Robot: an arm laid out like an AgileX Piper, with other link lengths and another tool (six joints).
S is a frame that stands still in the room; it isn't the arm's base.
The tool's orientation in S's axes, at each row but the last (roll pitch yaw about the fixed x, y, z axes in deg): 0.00 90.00 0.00; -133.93 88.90 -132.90; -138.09 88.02 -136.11; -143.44 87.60 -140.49; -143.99 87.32 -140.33; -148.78 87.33 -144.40; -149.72 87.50 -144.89
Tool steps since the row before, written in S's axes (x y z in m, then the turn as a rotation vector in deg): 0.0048 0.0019 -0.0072 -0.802 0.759 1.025; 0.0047 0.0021 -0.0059 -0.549 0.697 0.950; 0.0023 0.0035 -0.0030 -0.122 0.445 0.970; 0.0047 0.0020 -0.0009 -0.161 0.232 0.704; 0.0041 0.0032 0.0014 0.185 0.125 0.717; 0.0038 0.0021 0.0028 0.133 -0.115 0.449; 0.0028 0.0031 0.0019 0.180 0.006 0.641
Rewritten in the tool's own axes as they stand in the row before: 0.0072 0.0019 0.0048 -1.025 0.759 -0.802; 0.0058 0.0021 0.0048 -0.952 0.694 -0.549; 0.0029 0.0035 0.0025 -0.977 0.426 -0.132; 0.0007 0.0018 0.0048 -0.704 0.222 -0.173; -0.0016 0.0029 0.0042 -0.727 0.093 0.165; -0.0030 0.0017 0.0038 -0.450 -0.136 0.106; -0.0021 0.0028 0.0030 -0.647 -0.023 0.156
